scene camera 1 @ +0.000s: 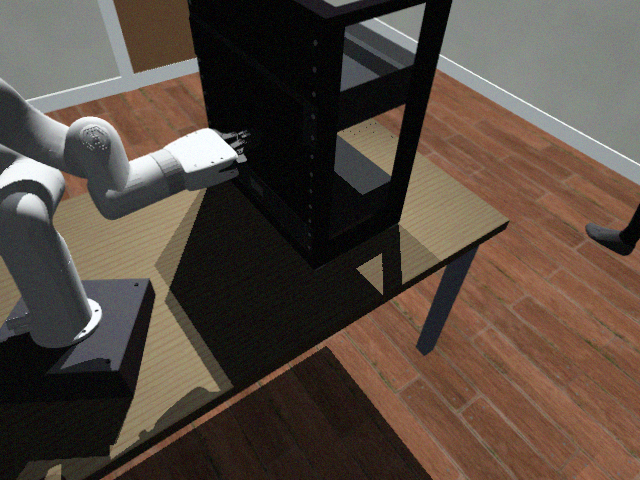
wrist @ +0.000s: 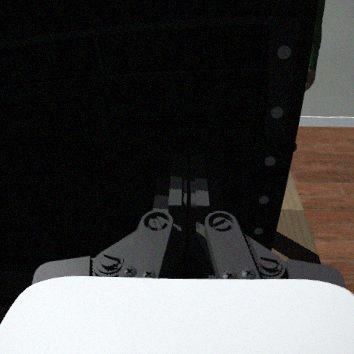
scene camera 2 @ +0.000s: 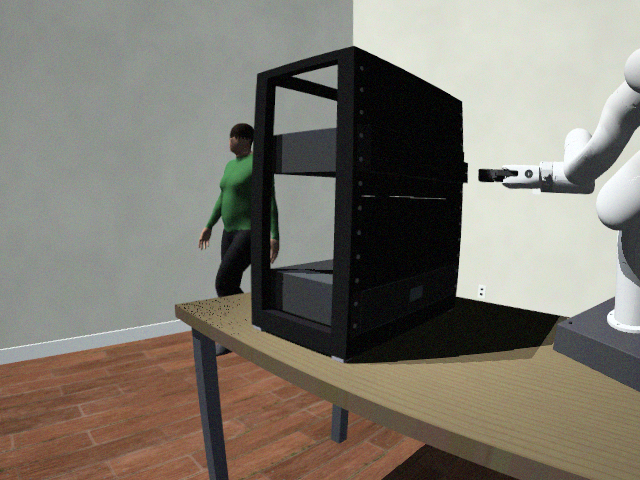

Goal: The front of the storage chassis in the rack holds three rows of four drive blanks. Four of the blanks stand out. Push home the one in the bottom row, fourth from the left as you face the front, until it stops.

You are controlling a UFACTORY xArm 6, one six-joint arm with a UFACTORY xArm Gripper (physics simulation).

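Where they show: gripper, fingertip midpoint: [scene camera 1: 258, 135] [wrist: 187, 177] [scene camera 2: 479, 175]; arm's base, origin of the base link: [scene camera 1: 67, 323] [scene camera 2: 634, 321].
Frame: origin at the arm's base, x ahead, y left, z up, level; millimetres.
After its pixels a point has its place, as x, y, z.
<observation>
The black rack [scene camera 1: 323, 134] @(538, -31, 314) [scene camera 2: 345, 206] @(457, 466, 213) stands on the table, its front towards the arm. A dark chassis body [scene camera 1: 374, 87] @(678, 24, 348) [scene camera 2: 305, 151] @(597, 460, 322) shows through its open side. A small dark block [scene camera 2: 465, 172] @(500, 3, 308) stands out at the rack's far front edge in scene camera 2. In the wrist view, the rack front [wrist: 185, 55] @(499, 48, 347) is nearly black with faint panel lines. I cannot make out separate blanks or the bottom-row fourth one. My gripper [scene camera 1: 248, 138] @(436, 34, 299) [scene camera 2: 480, 175] @(436, 34, 299) [wrist: 187, 177] @(436, 34, 299) is shut and empty, level, pointing at the rack front. In scene camera 2 a gap separates its tips from the block.
A grey unit [scene camera 2: 307, 297] @(587, 453, 14) sits low in the rack. A column of light screw holes [wrist: 276, 112] @(524, -14, 300) runs down the right front post. The arm's dark base [scene camera 1: 131, 310] @(116, -19, -6) [scene camera 2: 584, 335] @(89, 100, -26) stands on the wooden table [scene camera 1: 454, 206] @(1002, 9, -87) [scene camera 2: 465, 392] @(209, 387, -87). A person in green [scene camera 2: 237, 196] is beyond the rack.
</observation>
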